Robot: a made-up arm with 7 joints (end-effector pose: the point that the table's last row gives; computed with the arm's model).
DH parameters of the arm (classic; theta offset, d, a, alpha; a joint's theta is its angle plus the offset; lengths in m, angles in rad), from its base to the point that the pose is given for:
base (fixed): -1.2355 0 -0.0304 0
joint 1: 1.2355 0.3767 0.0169 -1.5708
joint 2: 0 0.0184 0.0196 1.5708
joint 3: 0 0.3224 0.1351 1.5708
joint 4: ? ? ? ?
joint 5: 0 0.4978 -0.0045 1.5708
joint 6: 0 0.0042 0.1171 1.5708
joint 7: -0.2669 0 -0.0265 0
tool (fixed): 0.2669 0.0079 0 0
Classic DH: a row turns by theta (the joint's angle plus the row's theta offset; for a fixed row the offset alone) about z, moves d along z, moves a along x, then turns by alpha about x.
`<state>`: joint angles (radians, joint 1 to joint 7).
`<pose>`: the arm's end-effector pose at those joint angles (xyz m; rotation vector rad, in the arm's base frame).
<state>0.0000 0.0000 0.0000 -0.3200 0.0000 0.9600 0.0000</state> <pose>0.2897 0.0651 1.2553 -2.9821 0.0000 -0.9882</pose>
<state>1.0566 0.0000 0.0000 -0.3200 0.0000 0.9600 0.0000</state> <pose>0.1057 0.3076 1.2553 -2.3441 -1.3681 -0.7768</pose>
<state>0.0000 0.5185 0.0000 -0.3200 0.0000 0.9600 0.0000</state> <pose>0.6880 0.0651 0.9996 -3.1358 0.0000 -0.1907</pose>
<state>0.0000 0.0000 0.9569 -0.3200 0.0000 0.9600 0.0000</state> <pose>0.1634 0.2727 1.2553 -2.4279 -1.2592 -0.8046</pose>
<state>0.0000 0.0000 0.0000 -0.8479 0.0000 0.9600 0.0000</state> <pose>0.5524 0.0651 1.1150 -3.1367 0.0000 -0.1760</pose>
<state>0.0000 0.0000 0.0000 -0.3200 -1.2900 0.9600 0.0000</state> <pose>0.2421 0.0209 1.2711 1.9563 -1.2437 0.6483</pose>
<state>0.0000 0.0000 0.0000 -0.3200 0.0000 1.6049 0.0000</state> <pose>0.2450 0.0651 1.2925 -2.5152 0.0000 -1.8823</pose>
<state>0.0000 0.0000 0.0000 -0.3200 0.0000 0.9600 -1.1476</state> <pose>0.3069 0.0459 1.2681 2.2642 1.4634 0.7503</pose>
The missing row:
joint 4: 0 -0.0292 -0.1078 -1.5708
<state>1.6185 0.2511 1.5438 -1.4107 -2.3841 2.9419 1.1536</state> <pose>-0.6835 0.0719 0.8045 0.5059 -1.2873 -0.9586</pose>
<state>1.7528 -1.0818 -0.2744 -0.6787 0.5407 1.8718 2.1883</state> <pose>0.1580 -0.5281 1.1711 -0.8622 0.0466 1.1031</pose>
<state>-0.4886 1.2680 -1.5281 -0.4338 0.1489 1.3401 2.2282</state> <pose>0.6594 -0.6703 0.5670 -0.3741 -1.9996 0.8674</pose>
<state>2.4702 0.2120 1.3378 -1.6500 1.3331 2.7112 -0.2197</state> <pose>-0.6860 -0.2933 0.7095 -0.2657 -2.0712 1.7443</pose>
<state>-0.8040 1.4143 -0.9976 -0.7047 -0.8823 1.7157 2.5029</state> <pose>0.3858 -0.8765 0.2014 -0.1645 -1.3286 0.8909</pose>
